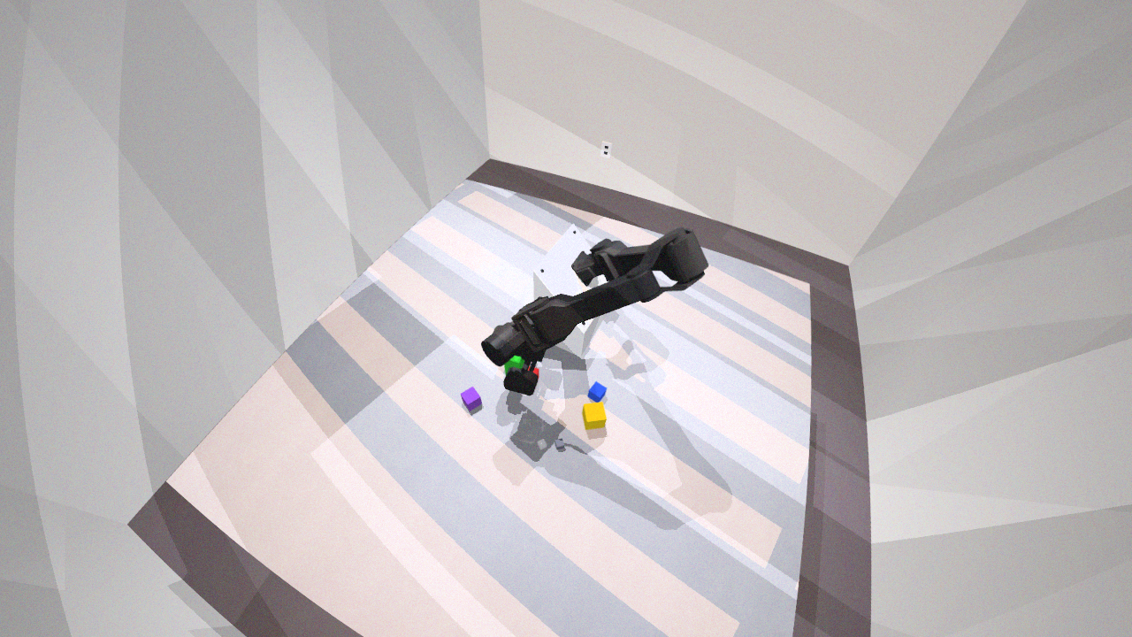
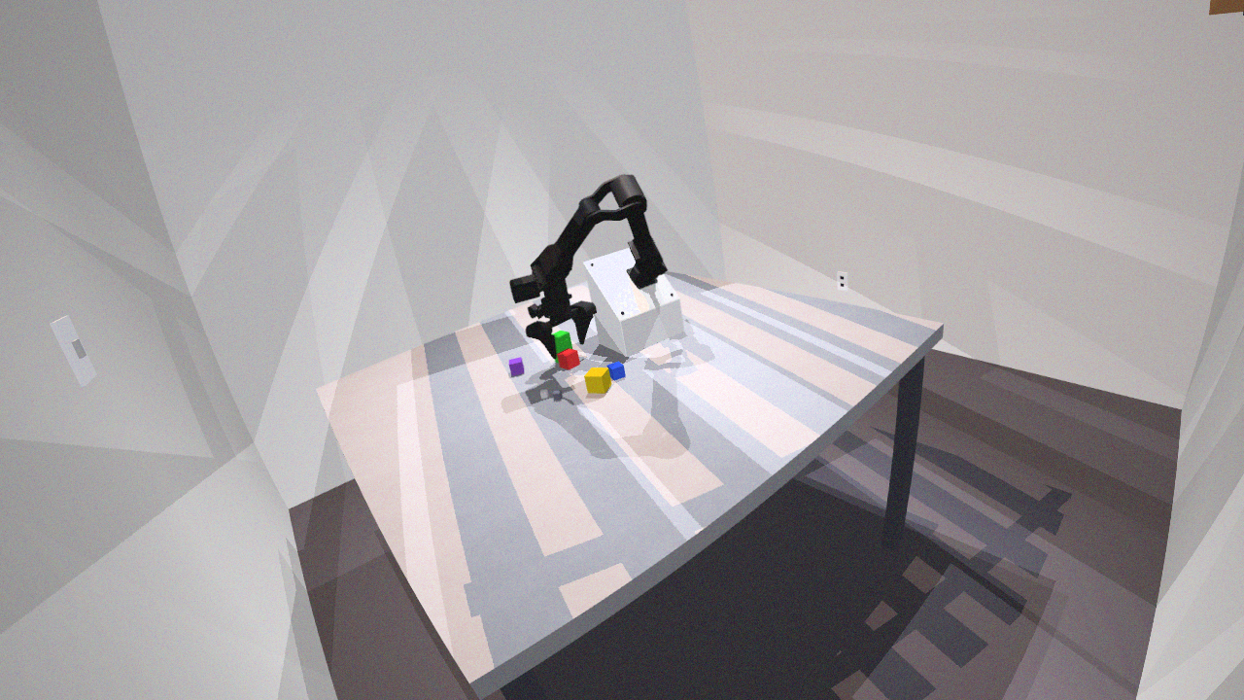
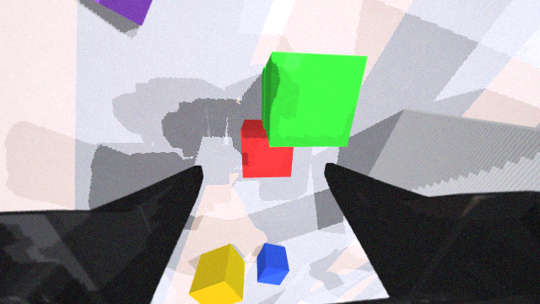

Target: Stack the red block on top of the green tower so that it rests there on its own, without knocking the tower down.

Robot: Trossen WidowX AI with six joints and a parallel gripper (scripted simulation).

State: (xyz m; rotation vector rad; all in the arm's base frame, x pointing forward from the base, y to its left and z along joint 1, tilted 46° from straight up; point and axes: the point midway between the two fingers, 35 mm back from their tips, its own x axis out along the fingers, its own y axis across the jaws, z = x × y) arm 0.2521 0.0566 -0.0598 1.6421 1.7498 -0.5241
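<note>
Right now the red block is 20 mm below my gripper tip and 10 mm to the right of it. Also, from my gripper tip: yellow block 170 mm to the left, 20 mm below, 20 mm ahead; blue block 150 mm to the left, 40 mm behind, 30 mm below; purple block 110 mm ahead, 100 mm to the right, 30 mm below.
</note>
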